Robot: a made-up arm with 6 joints.
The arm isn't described. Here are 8 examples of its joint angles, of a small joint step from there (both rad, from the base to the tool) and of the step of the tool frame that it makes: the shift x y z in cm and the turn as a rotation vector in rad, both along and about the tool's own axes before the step.
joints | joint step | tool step
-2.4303 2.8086 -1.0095 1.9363 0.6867 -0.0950 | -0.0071 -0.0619 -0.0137 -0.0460 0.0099 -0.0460 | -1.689 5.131 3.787 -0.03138 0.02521 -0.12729
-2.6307 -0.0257 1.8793 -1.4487 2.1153 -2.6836 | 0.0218 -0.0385 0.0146 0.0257 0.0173 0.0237 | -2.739 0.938 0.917 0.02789 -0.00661 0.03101
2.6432 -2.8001 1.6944 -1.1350 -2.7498 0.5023 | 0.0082 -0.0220 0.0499 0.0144 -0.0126 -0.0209 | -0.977 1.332 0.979 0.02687 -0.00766 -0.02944
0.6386 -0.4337 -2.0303 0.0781 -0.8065 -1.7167 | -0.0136 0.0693 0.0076 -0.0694 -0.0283 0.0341 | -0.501 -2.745 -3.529 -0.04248 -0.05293 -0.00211
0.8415 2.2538 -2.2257 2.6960 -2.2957 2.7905 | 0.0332 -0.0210 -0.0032 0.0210 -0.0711 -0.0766 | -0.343 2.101 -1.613 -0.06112 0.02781 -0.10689
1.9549 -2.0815 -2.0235 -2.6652 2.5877 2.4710 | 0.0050 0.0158 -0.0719 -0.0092 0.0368 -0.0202 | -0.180 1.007 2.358 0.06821 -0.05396 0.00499
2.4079 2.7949 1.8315 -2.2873 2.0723 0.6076 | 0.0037 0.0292 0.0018 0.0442 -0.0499 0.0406 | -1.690 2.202 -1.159 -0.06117 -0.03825 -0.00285
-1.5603 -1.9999 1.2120 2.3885 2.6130 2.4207 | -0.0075 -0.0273 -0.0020 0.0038 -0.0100 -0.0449 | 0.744 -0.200 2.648 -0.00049 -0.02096 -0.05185
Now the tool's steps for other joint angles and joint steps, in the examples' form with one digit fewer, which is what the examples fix.
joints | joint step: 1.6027 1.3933 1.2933 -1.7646 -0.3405 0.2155 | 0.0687 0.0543 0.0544 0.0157 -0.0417 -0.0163
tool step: -5.37 7.05 6.84 -0.1278 -0.0631 -0.0248
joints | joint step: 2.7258 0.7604 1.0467 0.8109 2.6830 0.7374 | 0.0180 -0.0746 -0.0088 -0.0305 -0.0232 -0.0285
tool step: 6.32 0.54 3.28 0.0140 -0.1043 -0.0308
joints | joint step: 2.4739 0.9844 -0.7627 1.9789 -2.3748 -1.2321 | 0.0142 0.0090 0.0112 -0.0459 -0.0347 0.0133
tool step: 0.81 -1.33 0.32 0.0246 -0.0476 0.0232
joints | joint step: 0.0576 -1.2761 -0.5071 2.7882 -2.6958 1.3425 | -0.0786 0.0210 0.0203 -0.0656 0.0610 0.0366
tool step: -7.83 -1.63 1.20 0.0297 0.1091 0.0416
